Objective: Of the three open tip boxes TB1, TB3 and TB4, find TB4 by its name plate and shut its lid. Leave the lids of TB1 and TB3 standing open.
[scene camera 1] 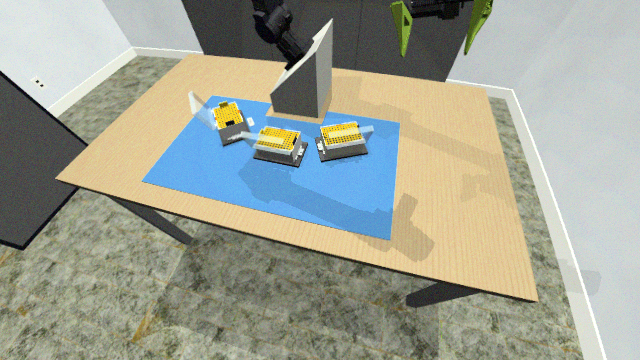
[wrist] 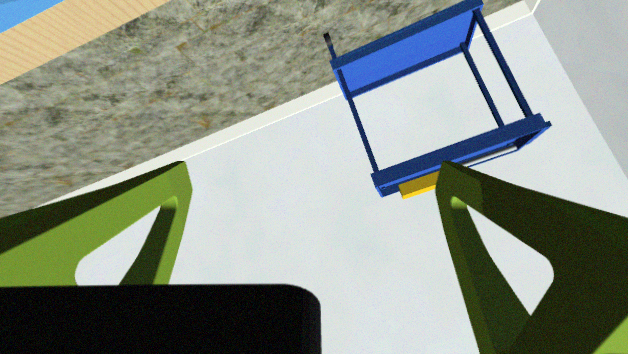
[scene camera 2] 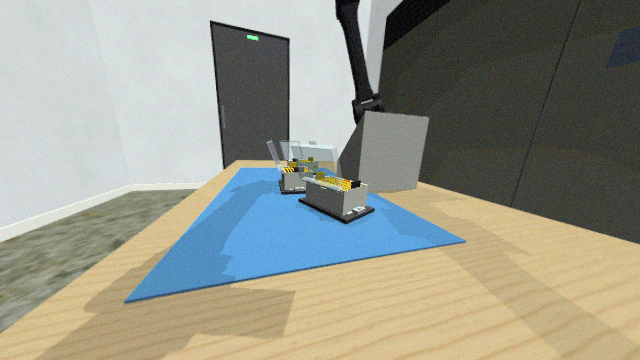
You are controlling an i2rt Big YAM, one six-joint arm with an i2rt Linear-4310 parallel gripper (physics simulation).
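Frame: origin at the arm's base, x ahead, y left, z up, level; centimetres.
Seen in the pictures: gripper, fingertip midpoint: (scene camera 1: 431, 55) (wrist: 313, 175); arm's base, origin of the base link: (scene camera 1: 300, 56) (scene camera 2: 378, 141).
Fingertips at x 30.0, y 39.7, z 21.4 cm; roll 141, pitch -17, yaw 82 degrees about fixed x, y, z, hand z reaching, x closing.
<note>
Offsets run from my fingertips to a thing's top centre. "spot": to the spot under its first point. Level surfaces: height alone.
Three tip boxes with yellow racks stand on the blue mat with clear lids open. In scene camera 1 the left box {dy -55.7, dx -4.5, dz -30.9 cm} (scene camera 1: 233, 134) is turned, its lid {spot: dy -61.7, dx +1.2, dz -27.6 cm} (scene camera 1: 201, 111) raised at its left. The middle box {spot: dy -28.9, dx +7.9, dz -25.2 cm} (scene camera 1: 278, 146) has its lid at its left side. The right box {spot: dy -14.0, dx -1.7, dz -27.5 cm} (scene camera 1: 343, 142) (scene camera 2: 336, 198) has its lid (scene camera 1: 369, 132) at its right side. In scene camera 2 the other two overlap behind it. The name plates are too small to read, so I cannot tell which is TB4. My gripper (scene camera 1: 435, 54) (wrist: 313, 175) is open and empty, high above and away from the boxes.
A grey wedge-shaped block (scene camera 1: 301, 86) (scene camera 2: 392, 152) stands behind the boxes, beside the arm. The blue mat {dz -37.5 cm} (scene camera 1: 320, 190) (scene camera 2: 300, 240) lies on the wooden table {dz -37.8 cm} (scene camera 1: 460, 210) (scene camera 2: 400, 300). A blue cart (wrist: 460, 147) stands by the wall in the wrist view.
</note>
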